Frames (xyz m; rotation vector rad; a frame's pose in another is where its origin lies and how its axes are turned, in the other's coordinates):
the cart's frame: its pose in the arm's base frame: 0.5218 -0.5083 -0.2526 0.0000 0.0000 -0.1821
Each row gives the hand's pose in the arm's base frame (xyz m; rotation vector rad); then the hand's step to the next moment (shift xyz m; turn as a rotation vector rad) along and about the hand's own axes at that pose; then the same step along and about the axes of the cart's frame.
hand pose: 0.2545 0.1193 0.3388 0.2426 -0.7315 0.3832
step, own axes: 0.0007 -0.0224 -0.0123 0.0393 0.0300 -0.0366
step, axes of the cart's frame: 0.0199 -0.0124 -0.0102 0.0265 0.0554 0.0031
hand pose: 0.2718 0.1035 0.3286 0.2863 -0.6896 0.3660
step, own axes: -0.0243 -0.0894 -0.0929 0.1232 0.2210 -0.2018
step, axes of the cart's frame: 0.0805 -0.0373 -0.0967 0.0524 0.3172 -0.0372
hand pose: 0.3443 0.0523 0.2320 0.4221 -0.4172 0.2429
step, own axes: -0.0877 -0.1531 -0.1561 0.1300 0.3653 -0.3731
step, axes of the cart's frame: 0.0368 -0.0734 -0.2208 0.0343 0.5219 -0.1266
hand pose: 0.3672 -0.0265 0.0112 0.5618 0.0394 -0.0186
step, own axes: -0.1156 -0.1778 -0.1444 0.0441 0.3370 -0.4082
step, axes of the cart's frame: -0.1100 -0.0942 -0.2118 -0.0512 0.5014 -0.1677
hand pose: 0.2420 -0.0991 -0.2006 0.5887 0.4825 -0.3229
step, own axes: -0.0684 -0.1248 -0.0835 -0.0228 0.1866 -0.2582
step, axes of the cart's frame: -0.1293 -0.0623 -0.0813 -0.0829 0.2945 -0.0917
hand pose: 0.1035 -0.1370 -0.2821 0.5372 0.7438 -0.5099
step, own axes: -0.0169 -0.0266 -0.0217 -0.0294 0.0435 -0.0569
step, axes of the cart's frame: -0.0362 -0.0092 -0.0081 -0.0333 0.0699 -0.0015
